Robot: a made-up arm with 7 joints.
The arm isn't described. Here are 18 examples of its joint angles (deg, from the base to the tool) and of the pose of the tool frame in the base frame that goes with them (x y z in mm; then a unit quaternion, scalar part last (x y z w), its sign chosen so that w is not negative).
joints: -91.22 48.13 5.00 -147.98 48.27 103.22 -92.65
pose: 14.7 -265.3 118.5 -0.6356 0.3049 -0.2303 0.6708
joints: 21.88 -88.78 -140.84 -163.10 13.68 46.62 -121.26
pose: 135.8 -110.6 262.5 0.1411 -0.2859 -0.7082 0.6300
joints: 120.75 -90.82 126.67 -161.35 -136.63 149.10 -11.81
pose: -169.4 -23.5 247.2 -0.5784 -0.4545 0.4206 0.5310
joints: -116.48 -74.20 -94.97 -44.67 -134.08 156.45 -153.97
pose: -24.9 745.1 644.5 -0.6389 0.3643 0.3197 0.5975
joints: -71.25 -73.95 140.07 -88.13 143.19 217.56 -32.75
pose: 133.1 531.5 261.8 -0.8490 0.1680 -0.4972 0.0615
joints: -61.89 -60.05 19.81 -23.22 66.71 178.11 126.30
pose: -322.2 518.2 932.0 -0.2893 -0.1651 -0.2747 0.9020
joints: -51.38 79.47 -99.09 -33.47 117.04 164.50 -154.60
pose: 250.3 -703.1 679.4 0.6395 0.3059 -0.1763 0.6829
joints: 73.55 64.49 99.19 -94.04 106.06 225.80 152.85
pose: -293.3 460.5 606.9 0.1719 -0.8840 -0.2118 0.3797
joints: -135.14 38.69 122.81 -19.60 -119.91 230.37 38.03
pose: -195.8 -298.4 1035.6 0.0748 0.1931 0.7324 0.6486
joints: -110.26 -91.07 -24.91 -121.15 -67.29 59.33 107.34
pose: -178.1 249.5 871.9 -0.6849 -0.6882 0.1166 0.2091
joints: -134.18 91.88 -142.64 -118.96 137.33 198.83 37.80
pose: -285.8 -8.3 778.4 -0.3108 0.2070 0.1839 0.9092
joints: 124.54 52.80 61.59 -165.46 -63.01 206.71 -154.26
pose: -263.0 -101.3 395.0 0.8028 0.2025 -0.1623 0.5368
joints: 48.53 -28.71 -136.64 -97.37 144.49 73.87 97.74
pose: -61.0 -668.9 586.4 0.0960 0.1116 0.1838 0.9719
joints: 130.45 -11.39 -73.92 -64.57 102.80 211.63 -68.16
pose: 331.8 169.2 995.5 -0.6015 0.1912 -0.5979 0.4942
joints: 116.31 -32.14 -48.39 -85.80 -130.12 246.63 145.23
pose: 240.3 113.7 948.8 -0.4779 -0.5403 -0.1706 0.6713
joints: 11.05 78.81 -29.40 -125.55 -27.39 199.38 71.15
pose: 375.0 -123.3 67.8 0.9183 -0.3531 0.0327 0.1762
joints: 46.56 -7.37 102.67 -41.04 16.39 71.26 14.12
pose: -362.2 95.8 1176.2 -0.2817 -0.9274 0.0241 0.2451
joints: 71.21 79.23 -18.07 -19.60 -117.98 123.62 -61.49
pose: 280.6 797.5 419.0 -0.1292 0.4745 0.1115 0.8636
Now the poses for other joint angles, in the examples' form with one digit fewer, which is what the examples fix.
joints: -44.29 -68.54 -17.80 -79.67 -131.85 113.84 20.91
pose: -297 99 1091 0.033 -0.587 0.046 0.807
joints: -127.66 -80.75 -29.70 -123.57 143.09 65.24 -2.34
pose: -130 232 926 -0.512 -0.120 -0.839 0.135
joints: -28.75 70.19 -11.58 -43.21 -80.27 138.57 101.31
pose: 723 -393 391 0.631 -0.485 0.443 0.414
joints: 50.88 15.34 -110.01 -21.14 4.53 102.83 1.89
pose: 214 56 1265 0.675 -0.280 0.568 0.379
